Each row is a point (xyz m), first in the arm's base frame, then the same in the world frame.
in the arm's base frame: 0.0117 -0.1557 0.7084
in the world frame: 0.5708 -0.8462 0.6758
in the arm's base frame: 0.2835 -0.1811 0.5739
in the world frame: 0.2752 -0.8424 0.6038
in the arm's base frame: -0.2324 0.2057 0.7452
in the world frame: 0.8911 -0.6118 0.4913
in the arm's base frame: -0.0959 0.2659 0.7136
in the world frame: 0.7825 -0.6016 0.3848
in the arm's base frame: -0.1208 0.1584 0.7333
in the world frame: 0.7815 -0.6633 0.4783
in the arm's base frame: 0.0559 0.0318 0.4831
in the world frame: 0.4727 -0.5868 0.5713
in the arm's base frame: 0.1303 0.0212 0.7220
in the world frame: 0.5340 -0.8071 0.4693
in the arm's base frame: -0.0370 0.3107 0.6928
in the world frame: 0.7374 -0.5820 0.3257
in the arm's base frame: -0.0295 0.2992 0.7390
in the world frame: 0.7520 -0.6271 0.3171
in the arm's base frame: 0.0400 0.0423 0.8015
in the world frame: 0.6540 -0.8297 0.4721
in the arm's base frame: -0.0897 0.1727 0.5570
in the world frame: 0.6690 -0.5260 0.5059
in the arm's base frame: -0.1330 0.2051 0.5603
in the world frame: 0.7149 -0.4979 0.4999
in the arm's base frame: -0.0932 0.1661 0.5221
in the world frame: 0.6518 -0.5004 0.5238
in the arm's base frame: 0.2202 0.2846 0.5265
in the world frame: 0.4367 -0.5483 0.2713
